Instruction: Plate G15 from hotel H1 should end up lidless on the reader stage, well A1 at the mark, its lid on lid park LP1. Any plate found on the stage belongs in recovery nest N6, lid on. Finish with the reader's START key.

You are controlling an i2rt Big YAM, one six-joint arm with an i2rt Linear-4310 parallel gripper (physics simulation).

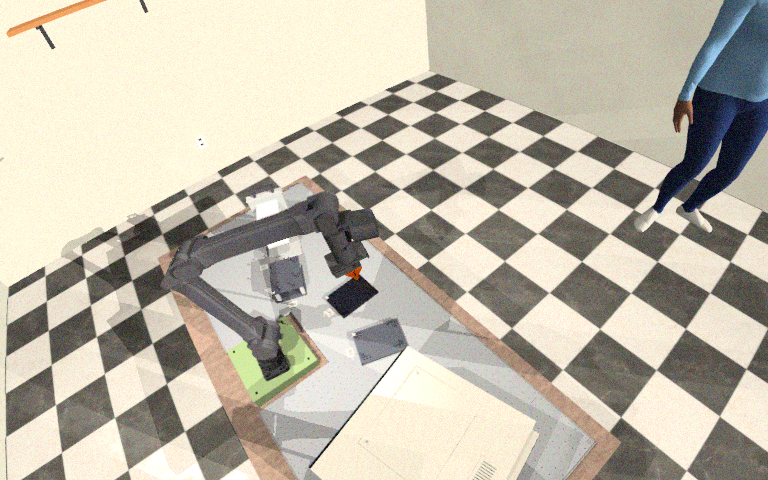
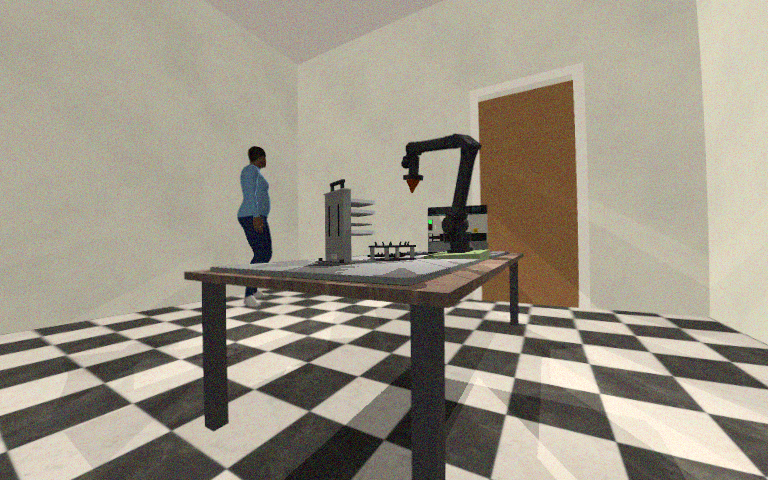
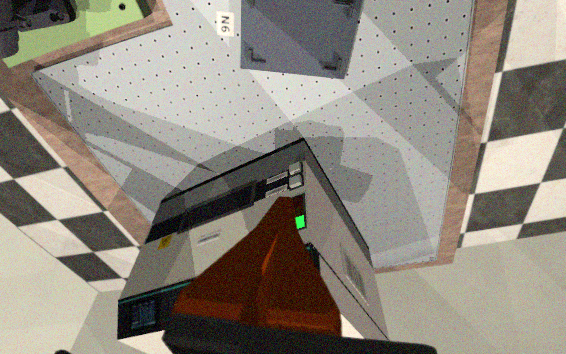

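Pixels of known places: gripper, between the fingertips: [image 1: 356,277] [image 2: 412,192] [image 3: 285,205]; arm's base, origin of its link: [image 1: 272,362] [image 2: 460,251].
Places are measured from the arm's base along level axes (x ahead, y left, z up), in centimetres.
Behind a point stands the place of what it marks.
Note:
My gripper [image 1: 355,273] @(x 33.3, y -11.0, z 33.2 cm) [image 2: 412,189] @(x 33.3, y -11.0, z 33.2 cm) [image 3: 285,205] @(x 33.3, y -11.0, z 33.2 cm), with orange fingers, is shut and empty. It points down, high above the table near a black rectangular pad [image 1: 352,295] @(x 35.5, y 10.3, z -1.4 cm). The cream reader [image 1: 447,413] @(x 33.7, y -52.1, z 27.0 cm) [image 3: 180,265] @(x 13.4, y -39.3, z 18.2 cm) stands at the table's end. Its green light [image 3: 300,221] @(x 33.2, y -30.8, z 17.5 cm) is lit beside two pale keys [image 3: 295,167] @(x 32.7, y -30.4, z 6.4 cm) [image 3: 295,181] @(x 32.7, y -30.4, z 9.8 cm); its front slot [image 3: 220,207] @(x 18.8, y -37.0, z 8.0 cm) looks dark. The stage does not show. Grey nest N6 [image 1: 379,341] @(x 34.5, y -12.2, z -1.2 cm) [image 3: 300,40] @(x 35.0, y -12.9, z -1.2 cm) shows corner brackets and no plate. A grey hotel [image 2: 338,226] @(x 20.5, y 58.2, z 10.7 cm) has several shelves; plate G15 cannot be made out.
A dark grey raised stand [image 1: 287,276] @(x 17.6, y 29.0, z 3.6 cm) [image 2: 391,246] @(x 12.9, y 37.2, z 3.3 cm) stands between the hotel and my arm's green base plate [image 1: 249,384] @(x -9.6, y -3.9, z 0.7 cm) [image 3: 95,37] @(x 5.8, y -8.3, z 0.1 cm). The table's wooden edge [image 1: 526,362] @(x 70.2, y -44.6, z -3.6 cm) [image 3: 462,150] @(x 65.9, y -37.3, z -3.6 cm) borders the pegboard. A person [image 1: 727,113] [image 2: 254,192] in blue stands away from the table.

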